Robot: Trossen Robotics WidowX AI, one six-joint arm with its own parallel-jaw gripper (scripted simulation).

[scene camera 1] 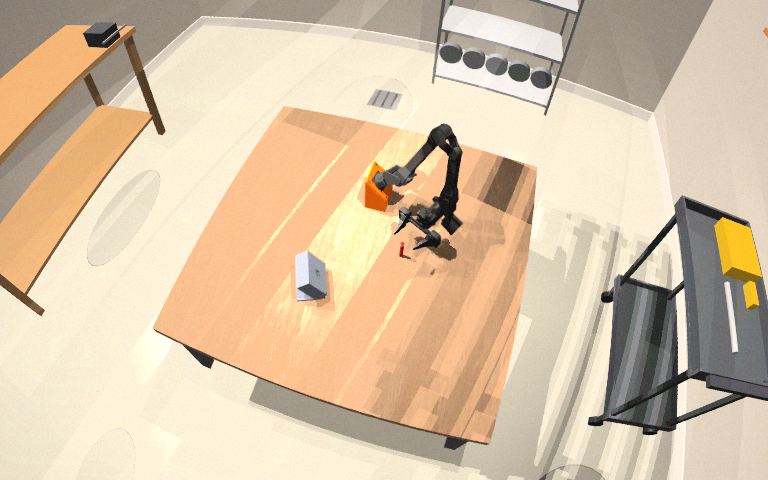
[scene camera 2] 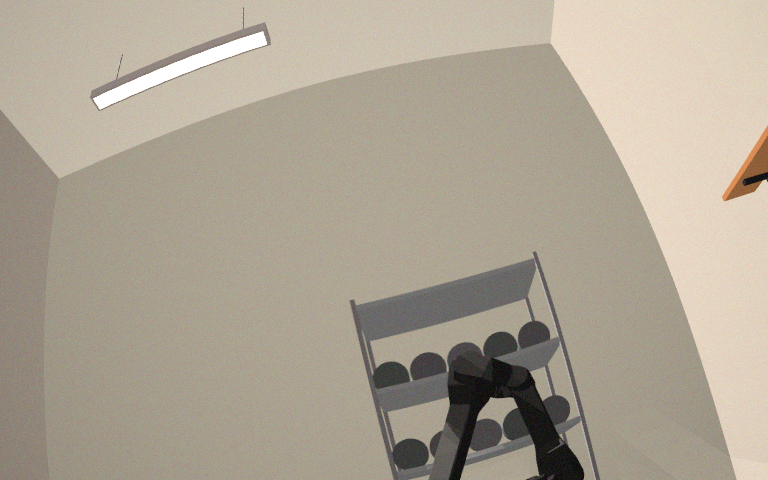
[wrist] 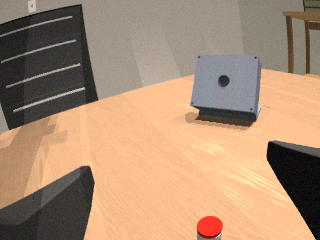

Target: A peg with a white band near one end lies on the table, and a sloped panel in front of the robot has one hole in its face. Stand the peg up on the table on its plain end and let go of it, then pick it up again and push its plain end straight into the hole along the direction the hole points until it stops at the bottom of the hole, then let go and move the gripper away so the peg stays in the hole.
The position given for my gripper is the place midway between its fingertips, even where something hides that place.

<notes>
My gripper (scene camera 1: 403, 241) is open, holding nothing. Further things: a grey sloped panel (scene camera 1: 306, 263).
My gripper is seen too in the wrist view (wrist: 184, 164). The grey sloped panel also shows in the wrist view (wrist: 242, 92).
</notes>
